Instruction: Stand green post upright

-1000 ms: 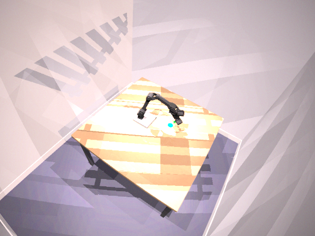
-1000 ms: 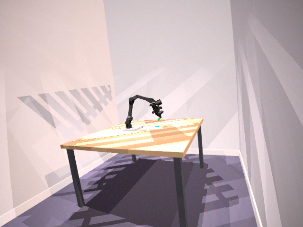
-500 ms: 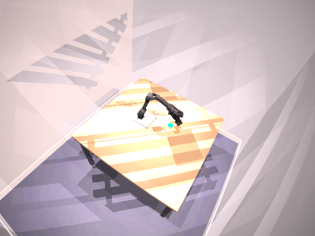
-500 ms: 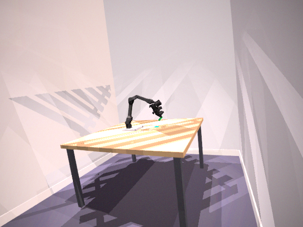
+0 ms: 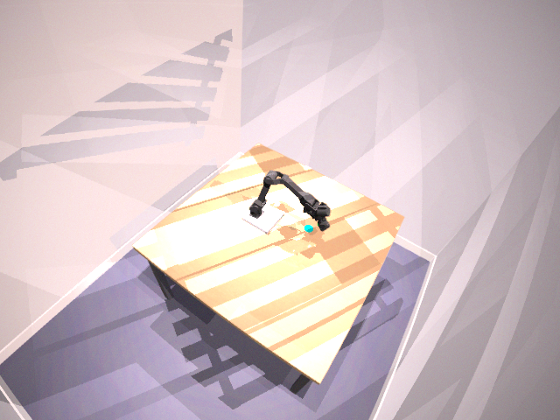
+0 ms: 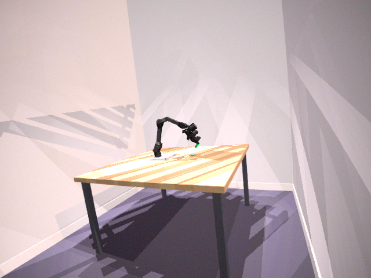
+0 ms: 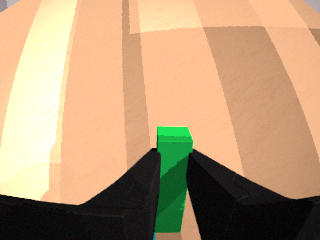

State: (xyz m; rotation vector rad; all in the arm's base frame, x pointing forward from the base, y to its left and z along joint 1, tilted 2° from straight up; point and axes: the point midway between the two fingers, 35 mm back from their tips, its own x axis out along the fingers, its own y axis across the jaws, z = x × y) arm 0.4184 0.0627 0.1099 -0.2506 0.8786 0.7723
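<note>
My gripper tip is 11 cm above the cyan circle, 8 cm past it and 2 cm to the left of it. Also, from my gripper tip: green post 1 cm to the right, 1 cm below, 1 cm behind.
</note>
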